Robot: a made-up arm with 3 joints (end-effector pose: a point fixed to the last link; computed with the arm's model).
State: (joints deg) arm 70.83 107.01 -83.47
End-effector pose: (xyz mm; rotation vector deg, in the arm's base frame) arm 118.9 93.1 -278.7 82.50 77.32 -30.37
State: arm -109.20 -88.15 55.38
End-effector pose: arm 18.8 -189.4 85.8 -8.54 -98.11 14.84
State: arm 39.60 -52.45 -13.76
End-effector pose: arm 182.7 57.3 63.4 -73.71 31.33 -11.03
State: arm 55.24 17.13 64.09
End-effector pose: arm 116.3 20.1 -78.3 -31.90 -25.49 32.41
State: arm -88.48 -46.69 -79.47
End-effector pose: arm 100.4 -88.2 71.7 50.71 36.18 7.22
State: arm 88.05 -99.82 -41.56
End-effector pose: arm 250.8 116.5 -68.3 -164.18 43.70 -41.24
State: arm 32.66 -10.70 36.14
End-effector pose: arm 146.2 39.1 -3.2 -33.42 -8.98 25.54
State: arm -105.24 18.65 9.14
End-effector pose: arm 61.6 11.6 137.7 115.31 -58.41 40.14
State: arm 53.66 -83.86 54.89
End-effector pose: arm 201.3 141.3 33.1 -101.06 37.29 72.92
